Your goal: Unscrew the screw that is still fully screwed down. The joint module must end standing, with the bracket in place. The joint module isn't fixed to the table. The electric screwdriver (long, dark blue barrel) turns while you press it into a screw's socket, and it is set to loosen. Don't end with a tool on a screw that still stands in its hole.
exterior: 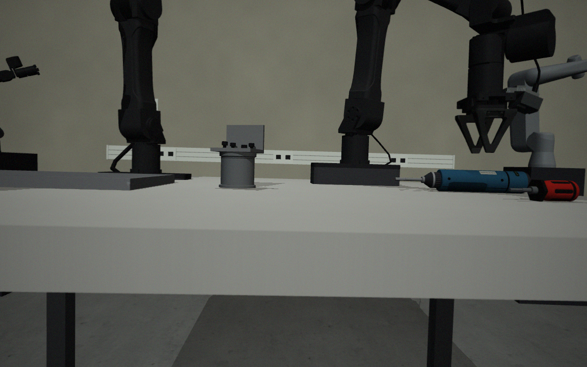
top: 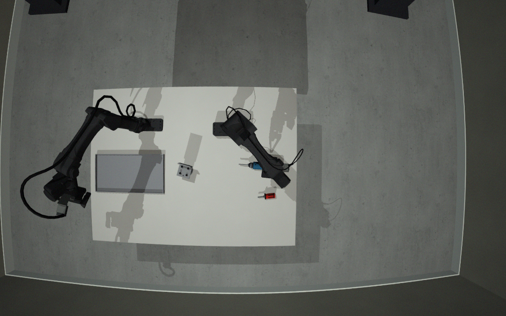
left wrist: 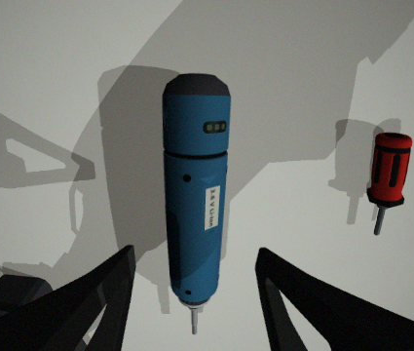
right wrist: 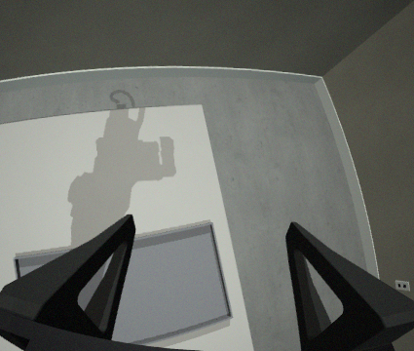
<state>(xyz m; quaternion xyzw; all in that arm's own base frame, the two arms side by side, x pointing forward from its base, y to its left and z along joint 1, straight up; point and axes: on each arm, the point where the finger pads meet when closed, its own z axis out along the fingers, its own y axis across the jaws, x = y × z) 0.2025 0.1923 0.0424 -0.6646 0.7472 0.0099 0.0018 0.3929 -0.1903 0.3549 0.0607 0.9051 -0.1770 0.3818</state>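
The grey l-shaped bracket lies 160 mm behind my right hand, 430 mm to the left of it and 280 mm below it. Round my right hand: joint module (160 mm behind, 430 mm to the left, 330 mm below); flat grey plate (120 mm behind, 90 mm to the left, 350 mm below); screwdriver bit (210 mm behind, 730 mm to the left, 340 mm below).
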